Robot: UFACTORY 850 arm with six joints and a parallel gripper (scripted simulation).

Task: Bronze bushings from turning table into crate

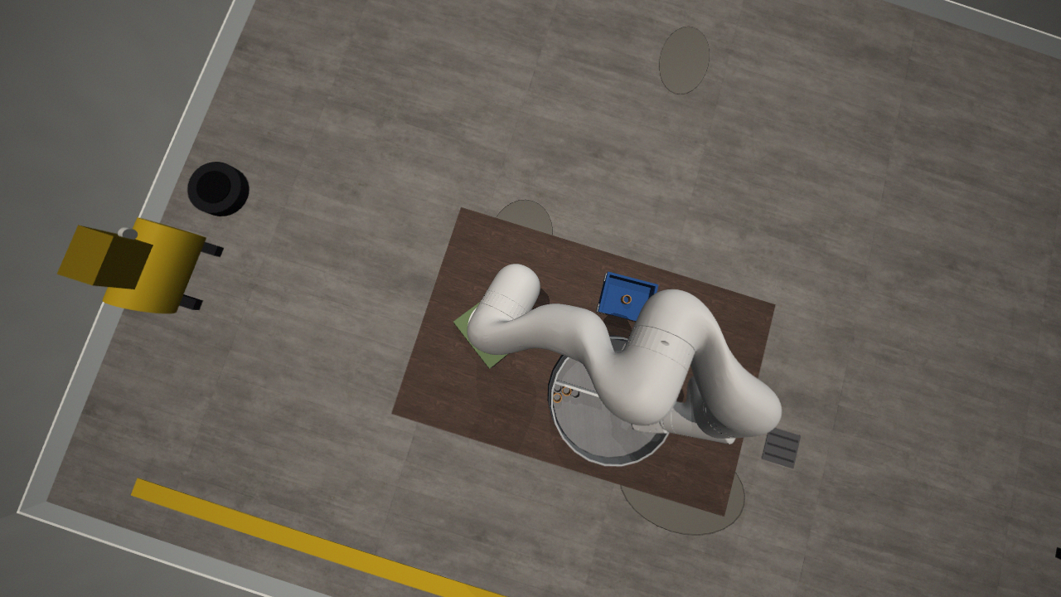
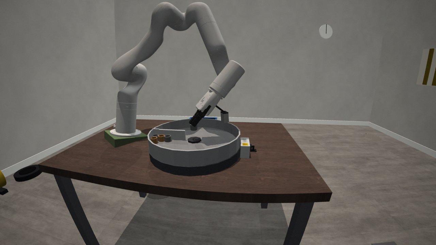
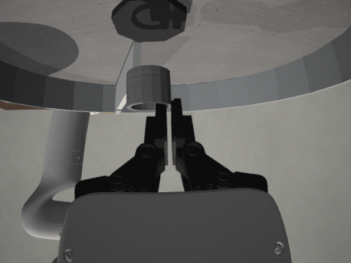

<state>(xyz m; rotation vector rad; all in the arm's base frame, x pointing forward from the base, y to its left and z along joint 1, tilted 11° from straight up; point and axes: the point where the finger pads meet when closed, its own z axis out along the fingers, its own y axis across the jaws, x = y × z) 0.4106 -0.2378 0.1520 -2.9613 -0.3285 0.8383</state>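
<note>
My hand is 100 mm above the grey turning table and 10 mm to the right of it. Also, from my hand: blue crate (370 mm to the left, 130 mm below, 30 mm ahead).
</note>
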